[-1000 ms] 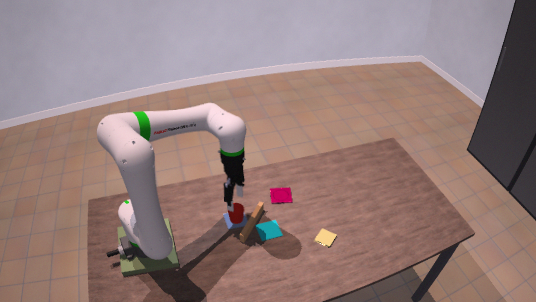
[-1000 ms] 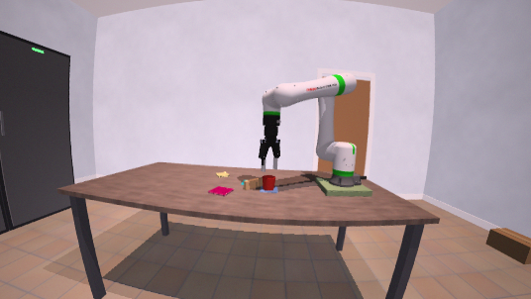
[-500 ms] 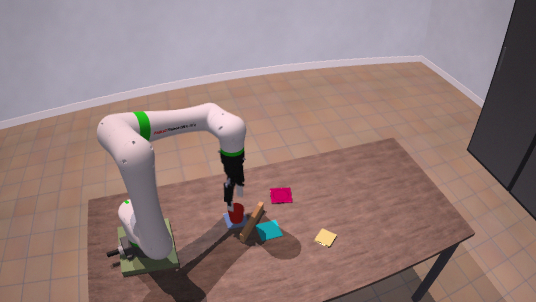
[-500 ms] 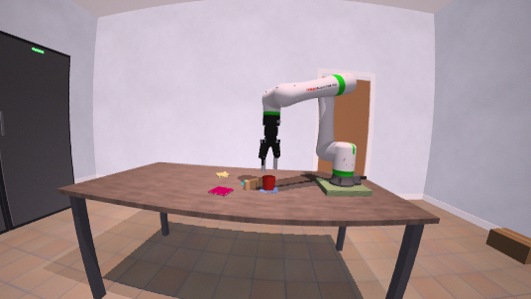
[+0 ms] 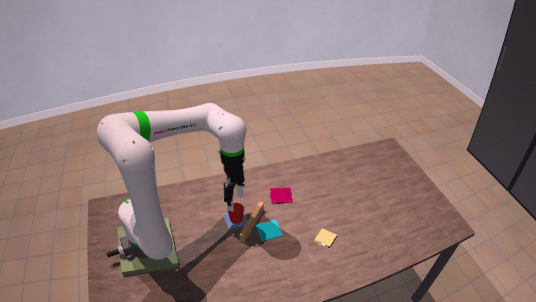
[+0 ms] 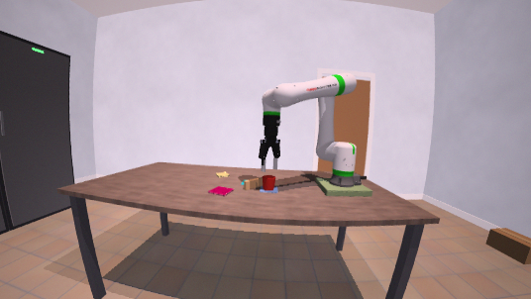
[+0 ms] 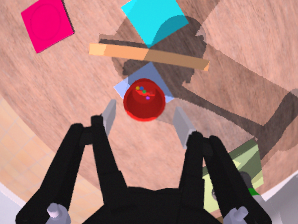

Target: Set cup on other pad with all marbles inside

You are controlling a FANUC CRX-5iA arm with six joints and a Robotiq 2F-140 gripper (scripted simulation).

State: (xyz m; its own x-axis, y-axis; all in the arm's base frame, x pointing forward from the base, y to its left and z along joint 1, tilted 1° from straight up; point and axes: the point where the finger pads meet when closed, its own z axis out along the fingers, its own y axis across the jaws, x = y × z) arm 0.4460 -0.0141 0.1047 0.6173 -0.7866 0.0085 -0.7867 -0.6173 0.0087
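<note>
Now: hand 110 mm above the red cup. The rest, counted from my hand: wooden rail (120 mm below, 60 mm to the right, 50 mm ahead); then cyan pad (140 mm below, 130 mm to the right, 100 mm ahead).
</note>
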